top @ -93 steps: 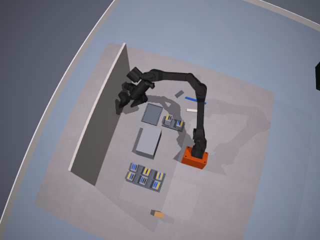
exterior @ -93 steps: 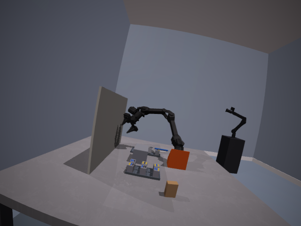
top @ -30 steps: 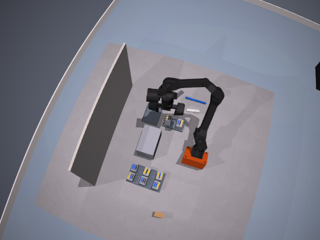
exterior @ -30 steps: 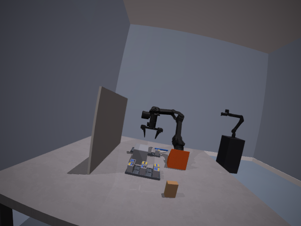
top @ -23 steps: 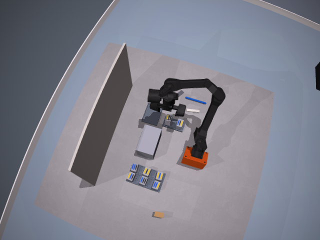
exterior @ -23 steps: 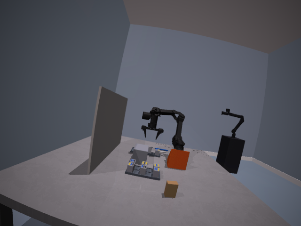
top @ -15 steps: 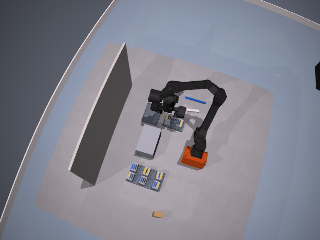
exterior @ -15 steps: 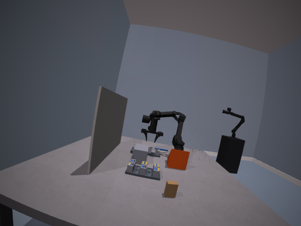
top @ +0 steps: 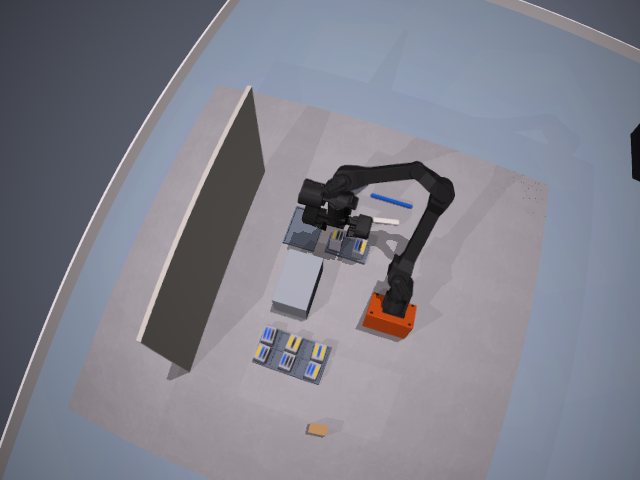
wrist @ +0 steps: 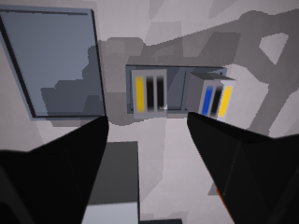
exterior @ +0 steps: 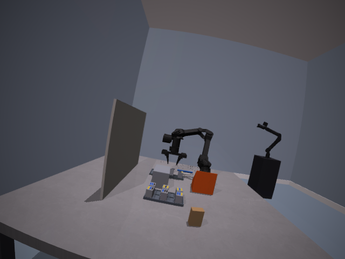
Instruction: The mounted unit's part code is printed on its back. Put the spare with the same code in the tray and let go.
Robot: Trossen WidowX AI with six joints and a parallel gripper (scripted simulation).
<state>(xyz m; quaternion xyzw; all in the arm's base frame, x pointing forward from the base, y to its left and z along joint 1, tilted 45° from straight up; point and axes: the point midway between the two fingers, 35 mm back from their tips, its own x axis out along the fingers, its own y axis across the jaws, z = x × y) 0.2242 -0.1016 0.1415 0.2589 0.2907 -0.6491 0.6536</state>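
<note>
Right now the rack is 4 cm behind my gripper tip and 9 cm below it. From my gripper tip the other things lie so: blue-grey tray (10 cm ahead, 2 cm to the right, 9 cm below); grey mounted unit (6 cm ahead, 18 cm to the left, 4 cm below); white bar (13 cm behind, 12 cm to the right, 9 cm below).
</note>
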